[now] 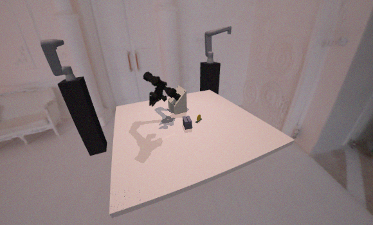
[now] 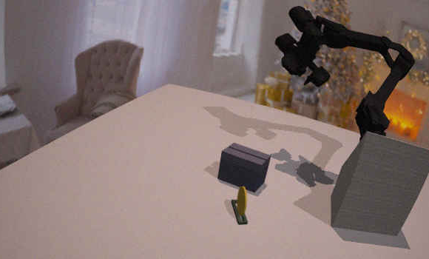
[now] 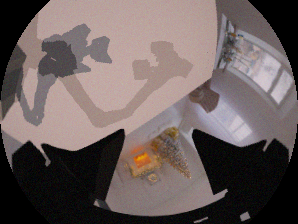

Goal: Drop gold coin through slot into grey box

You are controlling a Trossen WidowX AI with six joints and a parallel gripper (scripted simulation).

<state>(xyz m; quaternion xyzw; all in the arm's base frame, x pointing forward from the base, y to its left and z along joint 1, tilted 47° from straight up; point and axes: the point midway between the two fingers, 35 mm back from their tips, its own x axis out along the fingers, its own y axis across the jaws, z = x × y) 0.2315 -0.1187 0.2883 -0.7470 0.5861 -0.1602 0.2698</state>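
Now: gripper tip 30 mm short of the gold coin, 410 mm to the right of it and 200 mm above it.
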